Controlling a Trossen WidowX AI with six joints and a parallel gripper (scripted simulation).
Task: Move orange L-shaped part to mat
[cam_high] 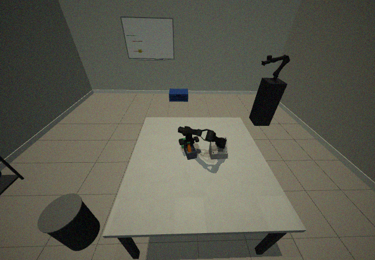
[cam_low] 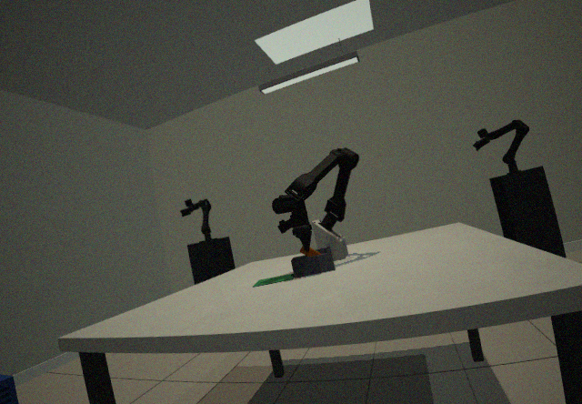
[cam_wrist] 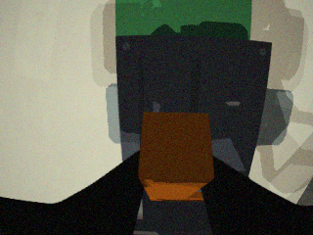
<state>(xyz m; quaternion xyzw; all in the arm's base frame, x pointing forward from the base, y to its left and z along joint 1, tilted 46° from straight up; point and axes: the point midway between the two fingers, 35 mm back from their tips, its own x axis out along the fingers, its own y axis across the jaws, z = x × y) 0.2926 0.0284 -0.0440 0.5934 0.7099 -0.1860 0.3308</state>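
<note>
My gripper tip is 2 cm short of the green mat, 14 cm to the left of it and 10 cm above it. Round my gripper tip: orange L-shaped part 2 cm behind, 3 cm to the left, 3 cm below; then dark grey tray 2 cm behind, 1 cm to the left, 10 cm below.
</note>
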